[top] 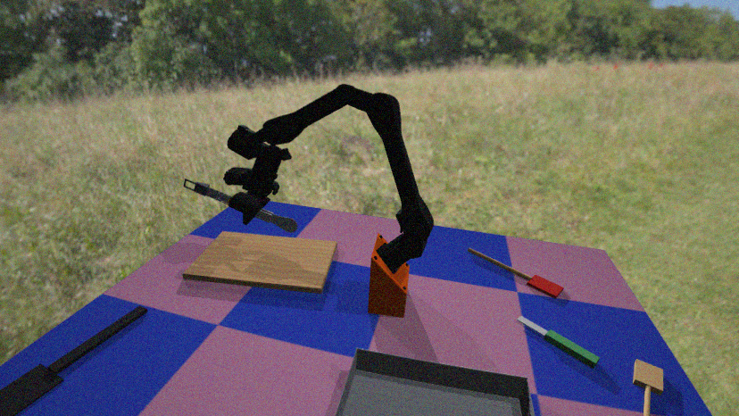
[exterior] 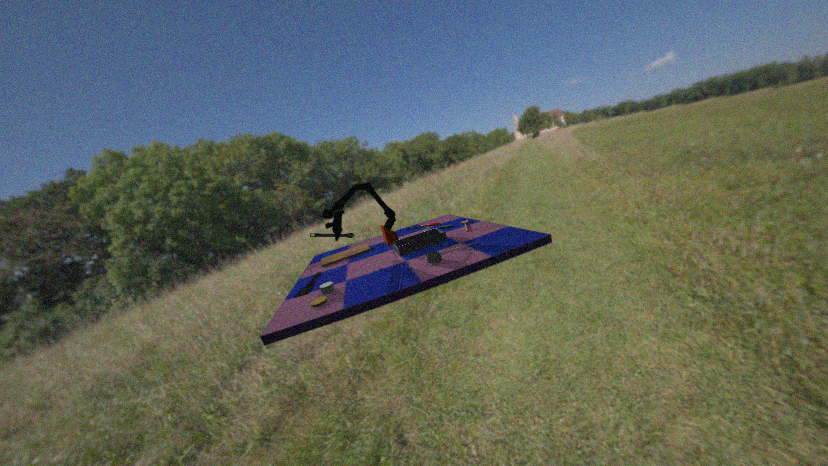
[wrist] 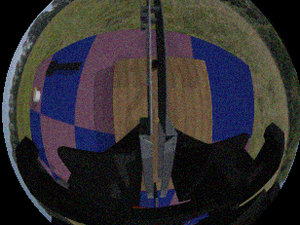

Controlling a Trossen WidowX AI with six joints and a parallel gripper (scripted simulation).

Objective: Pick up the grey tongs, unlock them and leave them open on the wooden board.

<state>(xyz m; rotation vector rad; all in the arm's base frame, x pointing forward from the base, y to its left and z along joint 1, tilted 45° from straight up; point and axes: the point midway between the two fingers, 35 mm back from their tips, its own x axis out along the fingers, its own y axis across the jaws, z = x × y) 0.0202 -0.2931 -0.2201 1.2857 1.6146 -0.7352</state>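
My gripper tip is 120 mm above the wooden board, 40 mm past it and 20 mm to the right of it. The rest, counted from my gripper tip: black spatula 440 mm ahead, 130 mm below, 110 mm to the right; then grey roasting tin 550 mm to the left, 280 mm ahead, 100 mm below; then yellow disc 730 mm ahead, 120 mm below, 20 mm to the left.
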